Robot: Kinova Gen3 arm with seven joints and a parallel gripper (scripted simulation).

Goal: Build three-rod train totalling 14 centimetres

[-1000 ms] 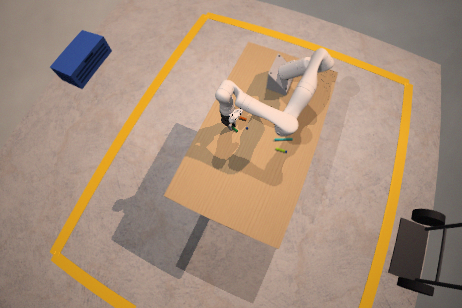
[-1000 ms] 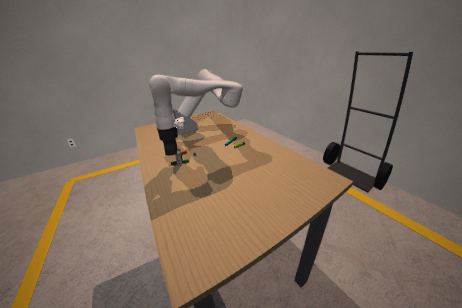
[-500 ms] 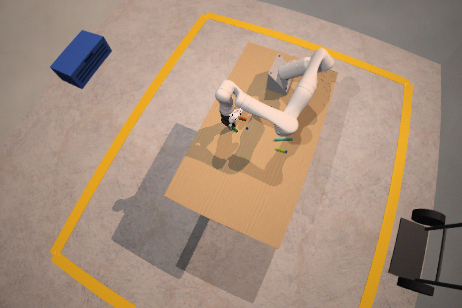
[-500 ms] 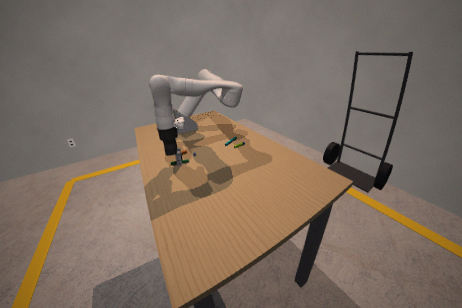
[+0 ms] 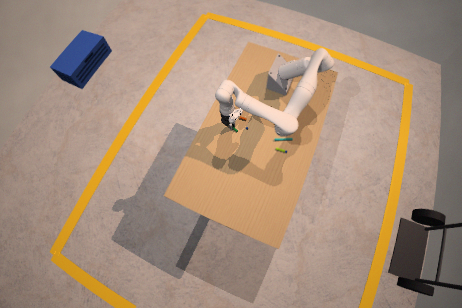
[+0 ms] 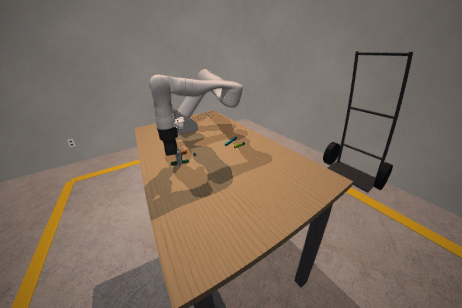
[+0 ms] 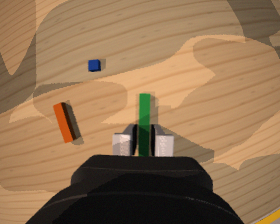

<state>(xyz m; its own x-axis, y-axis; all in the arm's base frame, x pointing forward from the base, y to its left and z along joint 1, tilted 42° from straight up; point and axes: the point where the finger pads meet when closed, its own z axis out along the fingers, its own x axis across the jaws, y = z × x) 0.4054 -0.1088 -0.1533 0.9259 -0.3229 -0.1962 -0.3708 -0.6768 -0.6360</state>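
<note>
Right now the lime rod is 4 cm ahead of my hand, 29 cm to the left of it and 1 cm below it. Also, from my hand: green rod 1 cm below; then orange rod 7 cm behind, 4 cm to the left, 1 cm below; then turquoise rod 2 cm behind, 29 cm to the left, 1 cm below.
</note>
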